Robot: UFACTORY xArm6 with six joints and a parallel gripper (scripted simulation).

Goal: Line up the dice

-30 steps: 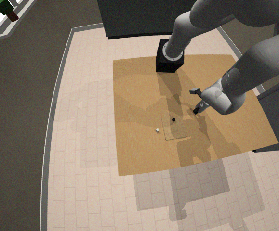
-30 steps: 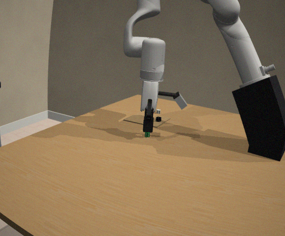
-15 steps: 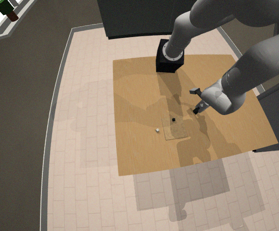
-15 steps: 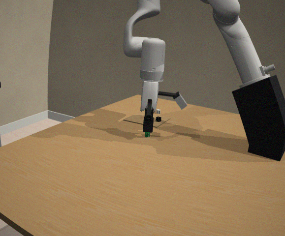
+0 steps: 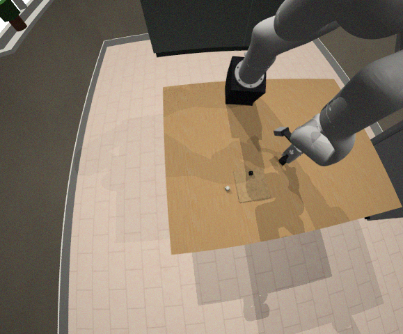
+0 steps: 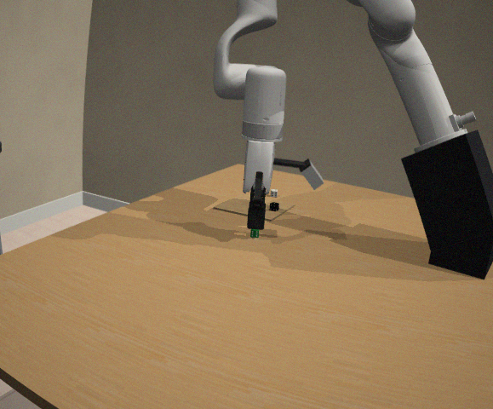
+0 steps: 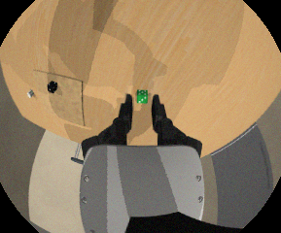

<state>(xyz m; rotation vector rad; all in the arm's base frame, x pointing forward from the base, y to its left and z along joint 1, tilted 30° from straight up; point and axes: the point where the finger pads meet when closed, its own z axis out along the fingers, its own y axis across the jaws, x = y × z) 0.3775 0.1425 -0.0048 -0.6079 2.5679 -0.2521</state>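
Right now the green die is 30 mm below my hand. Also, from my hand: white die (90 mm ahead, 280 mm to the right, 30 mm below); then thin tan mat (90 mm ahead, 170 mm to the right, 40 mm below); then black die (40 mm ahead, 160 mm to the right, 30 mm below).
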